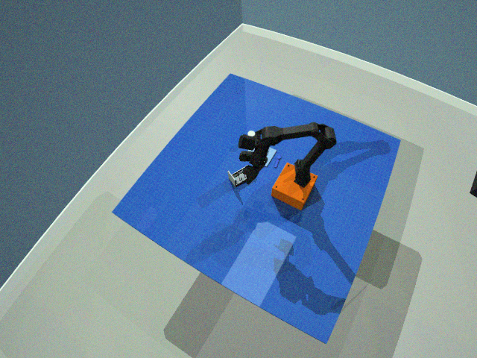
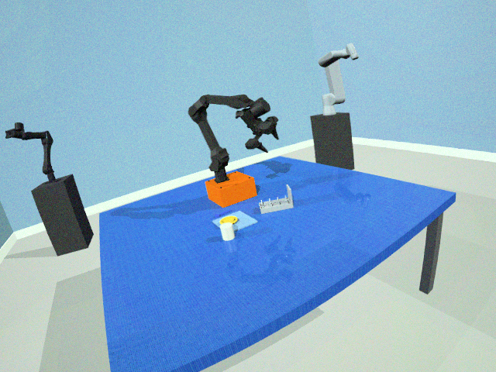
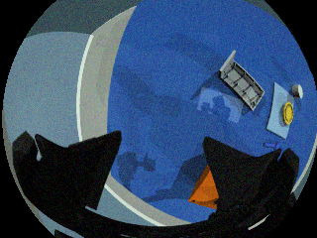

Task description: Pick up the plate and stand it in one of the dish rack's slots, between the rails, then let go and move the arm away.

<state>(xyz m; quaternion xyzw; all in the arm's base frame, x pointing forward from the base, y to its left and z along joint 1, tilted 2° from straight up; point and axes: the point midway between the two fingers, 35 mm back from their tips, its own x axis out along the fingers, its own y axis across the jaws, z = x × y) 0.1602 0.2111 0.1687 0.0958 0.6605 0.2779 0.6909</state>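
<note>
Now: gripper tip 30 cm to the left of the yellow plate, 21 cm above it and 16 cm short of it. Round my gripper tip: white cup (33 cm to the right, 26 cm ahead, 21 cm below); then pale blue mat (28 cm to the right, 23 cm below, 15 cm ahead); then grey dish rack (21 cm below, 13 cm ahead, 8 cm to the right).
</note>
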